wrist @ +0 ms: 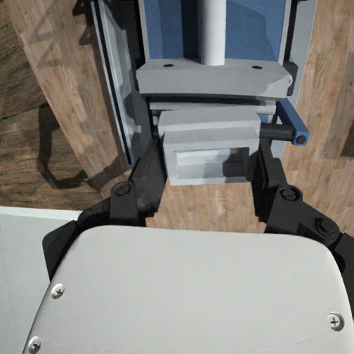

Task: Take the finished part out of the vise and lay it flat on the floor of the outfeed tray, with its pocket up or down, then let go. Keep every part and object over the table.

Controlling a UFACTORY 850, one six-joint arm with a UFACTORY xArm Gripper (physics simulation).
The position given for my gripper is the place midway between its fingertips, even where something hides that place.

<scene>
I see my gripper (207, 155) and a grey jaw (236, 78).
</scene>
